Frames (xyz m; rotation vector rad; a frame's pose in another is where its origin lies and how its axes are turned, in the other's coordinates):
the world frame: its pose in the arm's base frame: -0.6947 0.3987 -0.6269 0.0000 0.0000 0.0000
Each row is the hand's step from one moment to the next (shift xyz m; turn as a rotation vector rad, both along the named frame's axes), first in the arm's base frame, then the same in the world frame.
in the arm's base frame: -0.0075 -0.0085 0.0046 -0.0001 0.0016 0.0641
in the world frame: -0.0075 -0.0085 0.0046 -0.0001 0.0016 0.0641
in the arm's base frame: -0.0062 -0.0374 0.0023 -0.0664 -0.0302 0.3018
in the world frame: -0.0062 -0.0374 0.0023 -0.0664 -0.0302 0.3018
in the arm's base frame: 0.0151 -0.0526 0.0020 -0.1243 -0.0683 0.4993
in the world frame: 0.0151 -0.0526 0.0020 -0.1243 -0.0683 0.4993
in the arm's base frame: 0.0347 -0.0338 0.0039 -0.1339 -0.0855 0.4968
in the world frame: 0.0347 -0.0338 0.0039 -0.1339 -0.0855 0.4968
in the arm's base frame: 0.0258 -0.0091 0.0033 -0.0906 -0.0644 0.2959
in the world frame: 0.0258 -0.0091 0.0033 -0.0906 -0.0644 0.2959
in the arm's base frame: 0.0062 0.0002 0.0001 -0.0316 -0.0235 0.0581
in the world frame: 0.0062 0.0002 0.0001 -0.0316 -0.0235 0.0581
